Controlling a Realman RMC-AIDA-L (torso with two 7-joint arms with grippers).
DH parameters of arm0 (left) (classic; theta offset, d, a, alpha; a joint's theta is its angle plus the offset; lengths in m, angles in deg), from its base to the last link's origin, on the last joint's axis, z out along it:
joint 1: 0 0.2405 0 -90
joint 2: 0 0 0 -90
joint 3: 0 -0.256 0 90
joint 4: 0 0 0 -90
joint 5: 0 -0.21 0 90
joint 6: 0 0 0 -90
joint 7: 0 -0.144 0 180
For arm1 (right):
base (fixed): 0 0 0 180
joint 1: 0 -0.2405 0 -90
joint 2: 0 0 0 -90
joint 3: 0 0.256 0 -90
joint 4: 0 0 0 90
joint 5: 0 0.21 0 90
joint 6: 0 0 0 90
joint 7: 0 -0.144 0 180
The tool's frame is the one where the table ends.
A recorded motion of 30 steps. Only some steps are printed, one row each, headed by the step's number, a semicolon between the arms.
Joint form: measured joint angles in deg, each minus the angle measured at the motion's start. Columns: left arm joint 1, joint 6, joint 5, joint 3, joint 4, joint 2, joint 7; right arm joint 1, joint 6, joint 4, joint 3, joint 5, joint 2, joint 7.
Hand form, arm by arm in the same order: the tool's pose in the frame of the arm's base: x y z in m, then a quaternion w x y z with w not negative. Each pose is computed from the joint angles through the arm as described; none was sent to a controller.
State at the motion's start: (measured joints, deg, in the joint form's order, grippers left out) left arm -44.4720 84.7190 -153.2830 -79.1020 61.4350 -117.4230 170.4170; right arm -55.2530 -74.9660 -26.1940 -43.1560 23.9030 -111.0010 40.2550
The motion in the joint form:
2: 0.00 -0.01 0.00 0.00 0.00 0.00 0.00; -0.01 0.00 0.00 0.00 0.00 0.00 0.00
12: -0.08 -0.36 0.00 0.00 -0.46 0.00 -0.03; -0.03 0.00 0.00 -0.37 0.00 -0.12 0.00
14: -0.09 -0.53 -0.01 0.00 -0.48 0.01 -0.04; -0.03 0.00 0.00 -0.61 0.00 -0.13 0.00
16: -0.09 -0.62 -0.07 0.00 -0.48 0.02 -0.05; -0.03 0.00 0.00 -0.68 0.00 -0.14 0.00
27: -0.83 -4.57 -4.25 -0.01 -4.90 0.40 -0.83; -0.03 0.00 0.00 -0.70 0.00 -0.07 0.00
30: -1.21 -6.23 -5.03 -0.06 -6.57 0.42 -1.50; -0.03 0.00 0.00 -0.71 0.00 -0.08 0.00
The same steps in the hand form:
2: -0.1873 0.3865 -0.0119 0.22192 -0.81436 -0.50084 0.19164; 0.2445 0.4188 0.0098 0.15264 -0.83111 0.52586 -0.09707
12: -0.1883 0.3870 -0.0127 0.22213 -0.81382 -0.50163 0.19163; 0.2442 0.4183 0.0085 0.15162 -0.83202 0.52421 -0.09978
14: -0.1882 0.3874 -0.0127 0.22313 -0.81402 -0.50119 0.19074; 0.2443 0.4181 0.0083 0.15152 -0.83244 0.52323 -0.10158
16: -0.1883 0.3877 -0.0125 0.22406 -0.81406 -0.50080 0.19056; 0.2443 0.4180 0.0082 0.15143 -0.83257 0.52294 -0.10211
27: -0.2070 0.3961 -0.0110 0.25604 -0.80372 -0.49288 0.21342; 0.2445 0.4183 0.0088 0.15203 -0.83249 0.52286 -0.10228
30: -0.2113 0.3989 -0.0124 0.26250 -0.80413 -0.48699 0.21752; 0.2445 0.4182 0.0087 0.15195 -0.83252 0.52282 -0.10236

